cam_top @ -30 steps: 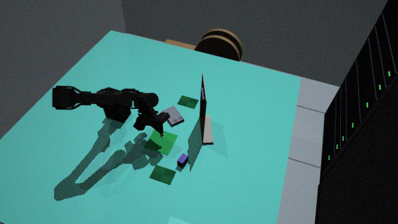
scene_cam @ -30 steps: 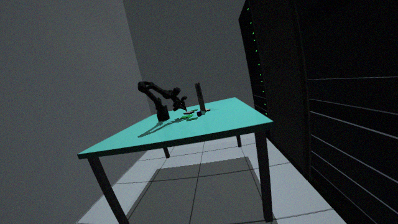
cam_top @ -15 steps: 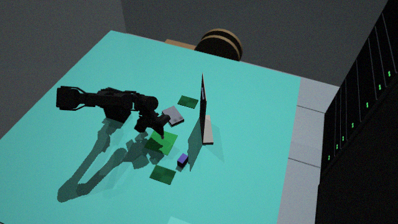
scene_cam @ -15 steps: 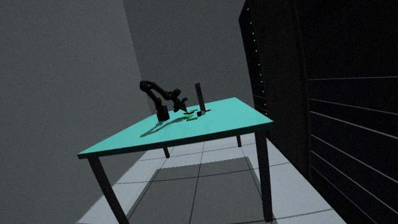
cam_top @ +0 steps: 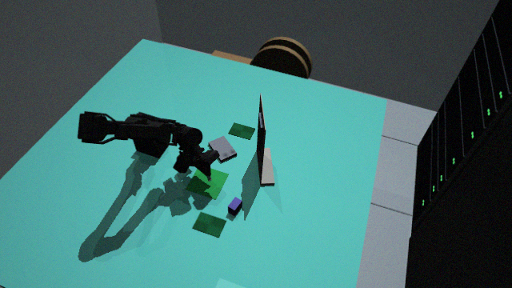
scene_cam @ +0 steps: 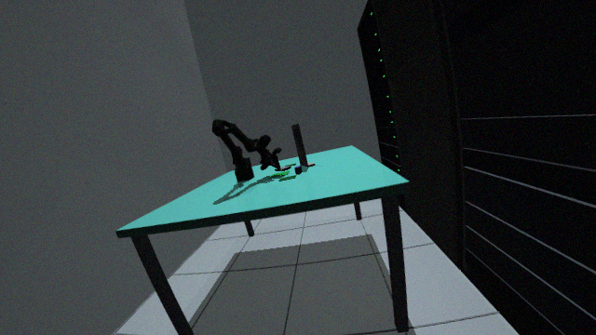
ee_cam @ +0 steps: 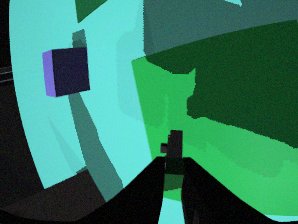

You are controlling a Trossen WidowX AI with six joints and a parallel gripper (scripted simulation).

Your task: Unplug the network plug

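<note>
Right now the green marked square is 4 cm below my gripper tip and 1 cm behind it. Round my gripper tip: purple cube (12 cm ahead, 9 cm to the right, 2 cm below); grey pad (16 cm to the left, 3 cm below); network plug (right at my gripper tip).
</note>
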